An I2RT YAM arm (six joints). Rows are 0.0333 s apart.
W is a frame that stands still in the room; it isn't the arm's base.
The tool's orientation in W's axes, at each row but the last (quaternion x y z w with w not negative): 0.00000, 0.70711, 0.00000, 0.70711; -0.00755, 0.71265, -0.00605, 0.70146; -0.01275, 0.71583, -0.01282, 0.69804; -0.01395, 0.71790, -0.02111, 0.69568; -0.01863, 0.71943, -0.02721, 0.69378; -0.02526, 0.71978, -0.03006, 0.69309; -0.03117, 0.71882, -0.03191, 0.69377; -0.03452, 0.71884, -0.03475, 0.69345; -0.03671, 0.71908, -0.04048, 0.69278; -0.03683, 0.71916, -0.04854, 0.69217; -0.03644, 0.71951, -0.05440, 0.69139; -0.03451, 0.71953, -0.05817, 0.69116
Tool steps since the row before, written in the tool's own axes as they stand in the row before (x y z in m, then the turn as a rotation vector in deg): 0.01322, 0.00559, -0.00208, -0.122, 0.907, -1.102; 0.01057, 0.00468, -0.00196, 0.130, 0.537, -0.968; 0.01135, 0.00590, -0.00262, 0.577, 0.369, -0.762; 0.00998, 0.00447, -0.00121, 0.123, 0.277, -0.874; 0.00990, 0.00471, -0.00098, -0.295, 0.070, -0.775; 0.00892, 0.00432, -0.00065, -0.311, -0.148, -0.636; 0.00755, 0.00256, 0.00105, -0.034, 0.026, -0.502; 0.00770, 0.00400, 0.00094, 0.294, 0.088, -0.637; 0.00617, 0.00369, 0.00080, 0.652, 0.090, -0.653; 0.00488, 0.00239, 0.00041, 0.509, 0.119, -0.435; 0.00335, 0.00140, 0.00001, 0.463, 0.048, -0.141; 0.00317, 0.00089, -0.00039, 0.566, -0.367, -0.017
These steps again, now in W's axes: -0.00208, 0.00559, -0.01322, -1.102, 0.907, 0.122; -0.00214, 0.00447, -0.01063, -0.971, 0.532, -0.125; -0.00291, 0.00549, -0.01149, -0.776, 0.348, -0.571; -0.00148, 0.00398, -0.01015, -0.875, 0.280, -0.109; -0.00129, 0.00407, -0.01014, -0.763, 0.099, 0.317; -0.00097, 0.00362, -0.00920, -0.625, -0.118, 0.345; 0.00078, 0.00187, -0.00778, -0.500, 0.030, 0.049; 0.00066, 0.00323, -0.00808, -0.647, 0.060, -0.278; 0.00058, 0.00299, -0.00656, -0.677, 0.023, -0.633; 0.00025, 0.00178, -0.00514, -0.453, 0.065, -0.503; -0.00010, 0.00096, -0.00350, -0.159, -0.008, -0.460; -0.00050, 0.00048, -0.00324, -0.052, -0.437, -0.512
